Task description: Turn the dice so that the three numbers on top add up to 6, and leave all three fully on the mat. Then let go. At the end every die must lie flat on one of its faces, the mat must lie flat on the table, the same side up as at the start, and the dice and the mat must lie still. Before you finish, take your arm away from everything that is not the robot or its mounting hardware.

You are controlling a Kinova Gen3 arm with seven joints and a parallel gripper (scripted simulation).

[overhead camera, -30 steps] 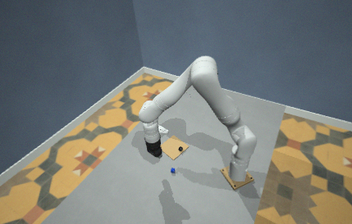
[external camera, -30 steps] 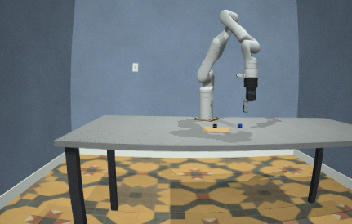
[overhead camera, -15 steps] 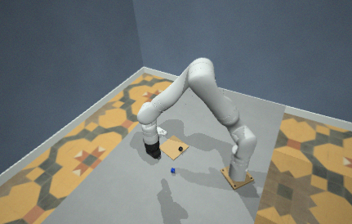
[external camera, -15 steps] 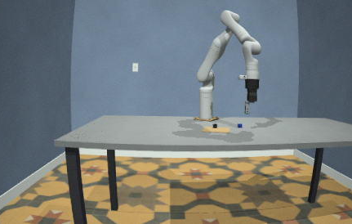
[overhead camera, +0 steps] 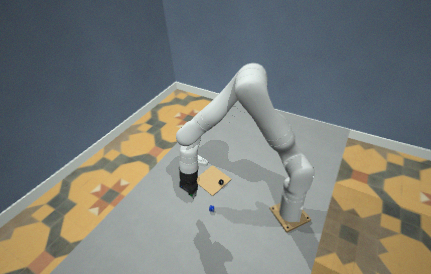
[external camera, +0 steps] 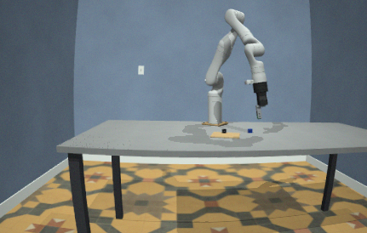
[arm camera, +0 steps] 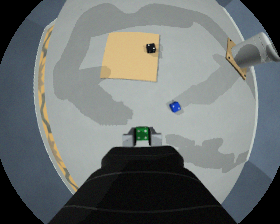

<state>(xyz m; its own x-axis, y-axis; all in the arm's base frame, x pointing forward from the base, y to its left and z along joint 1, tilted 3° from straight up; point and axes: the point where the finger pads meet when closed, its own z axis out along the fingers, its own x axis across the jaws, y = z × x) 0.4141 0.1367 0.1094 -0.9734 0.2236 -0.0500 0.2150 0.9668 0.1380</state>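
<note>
Now: the blue die 90 mm behind my hand, 10 mm to the right of it and 100 mm below it. The rest, counted from my hand: black die 70 mm behind, 170 mm to the right, 90 mm below; green die 10 mm below; tan mat 10 mm behind, 170 mm to the right, 110 mm below.
</note>
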